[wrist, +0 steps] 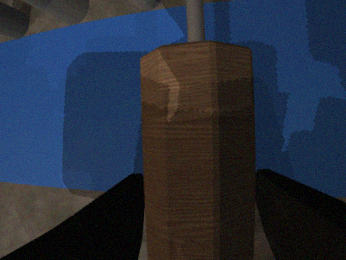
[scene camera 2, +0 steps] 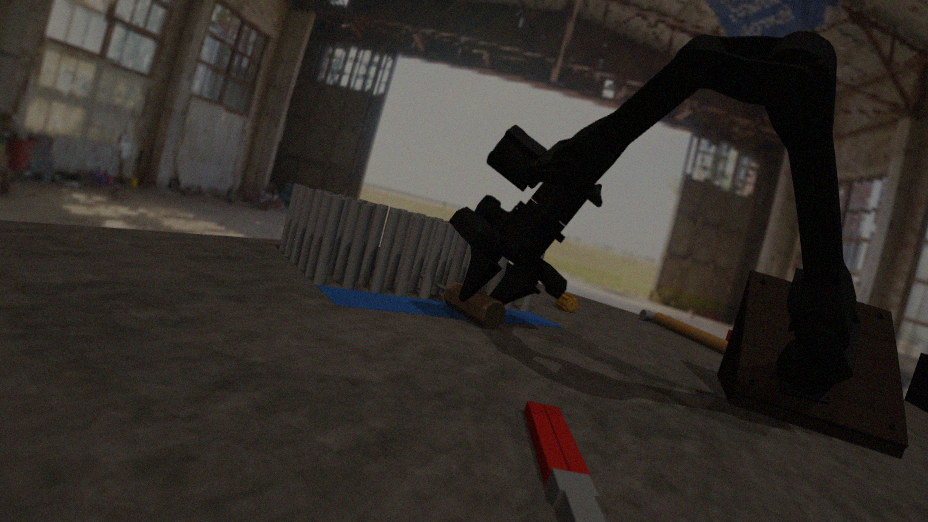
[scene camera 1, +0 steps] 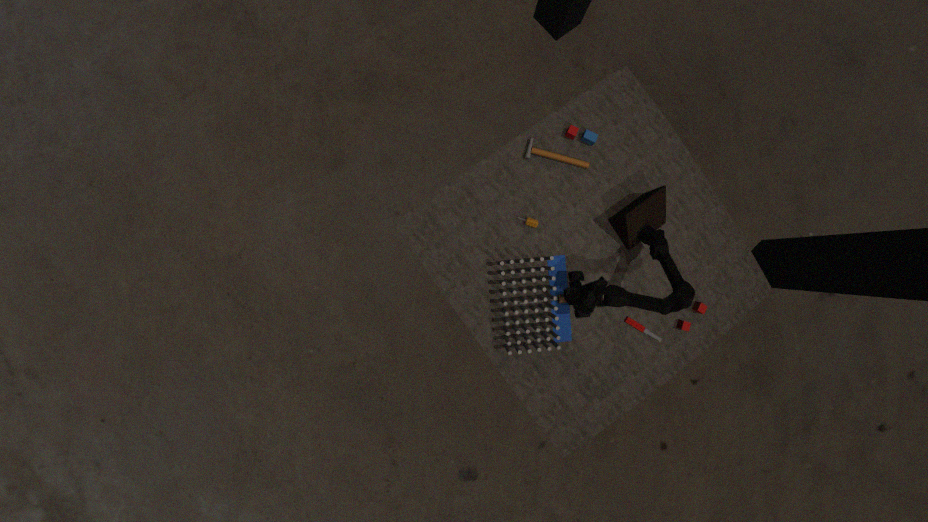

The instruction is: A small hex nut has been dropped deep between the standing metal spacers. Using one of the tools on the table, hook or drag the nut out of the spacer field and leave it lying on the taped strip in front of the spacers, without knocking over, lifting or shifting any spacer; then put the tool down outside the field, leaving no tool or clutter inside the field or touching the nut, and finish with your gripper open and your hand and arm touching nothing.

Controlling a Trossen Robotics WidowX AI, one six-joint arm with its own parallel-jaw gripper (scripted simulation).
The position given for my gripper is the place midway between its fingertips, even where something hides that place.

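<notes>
A hook tool [wrist: 197, 98] is there for me to see, and so is a hammer [scene camera 2: 708, 340], though in the wrist view the hammer is out of frame. I also see a blue taped strip [scene camera 2: 340, 296], and I find the strip again in the wrist view [wrist: 78, 124] and in scene camera 1 [scene camera 1: 562, 312]. As for my own gripper [scene camera 2: 471, 305], it appears in the wrist view [wrist: 200, 184] too.
</notes>
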